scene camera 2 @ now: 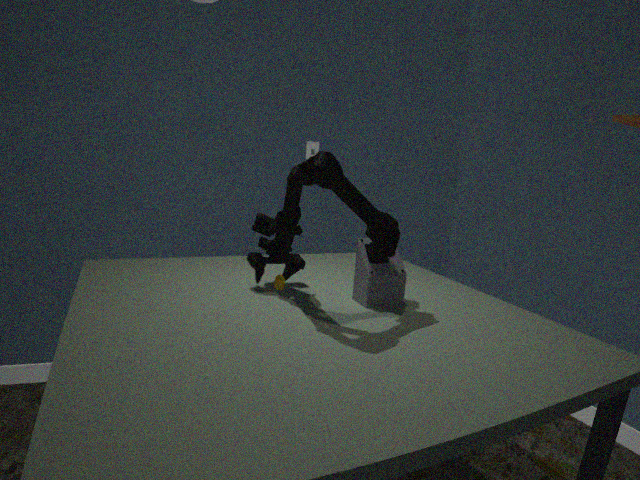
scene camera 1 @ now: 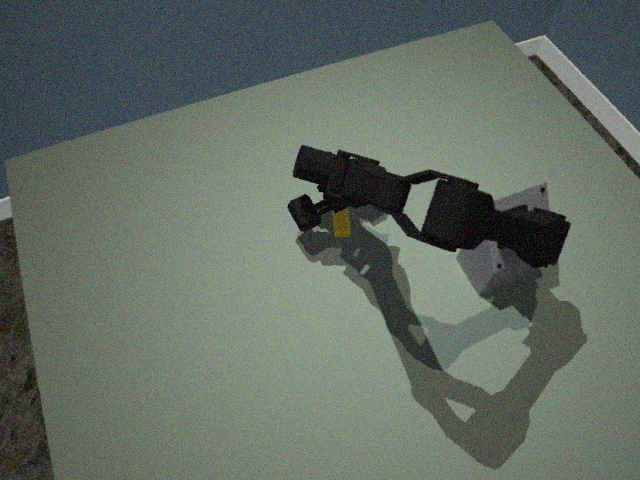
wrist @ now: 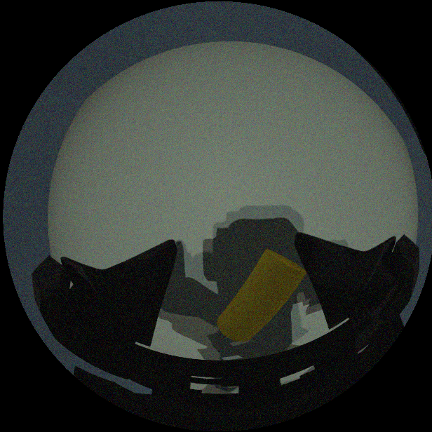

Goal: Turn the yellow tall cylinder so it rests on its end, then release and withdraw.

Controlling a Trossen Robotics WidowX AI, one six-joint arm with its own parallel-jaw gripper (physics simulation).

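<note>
The yellow cylinder [scene camera 1: 341, 223] [scene camera 2: 279, 282] [wrist: 261, 296] lies on its side on the table, in the arm's shadow. In the wrist view it slants between the two fingers, its upper right end close by the right finger. In scene camera 1 its far end is hidden under the gripper. My gripper [scene camera 2: 270, 282] [wrist: 237, 243] is open, with its fingertips low over the table on either side of the cylinder, and holds nothing. Whether the right finger touches the cylinder I cannot tell.
The pale green table [scene camera 1: 180, 335] [scene camera 2: 206, 387] carries the arm's grey base block [scene camera 1: 478, 268] [scene camera 2: 379, 284], to the right of the cylinder in both scene views. The arm's shadows fall across the table. A blue wall [scene camera 2: 465, 155] stands behind it.
</note>
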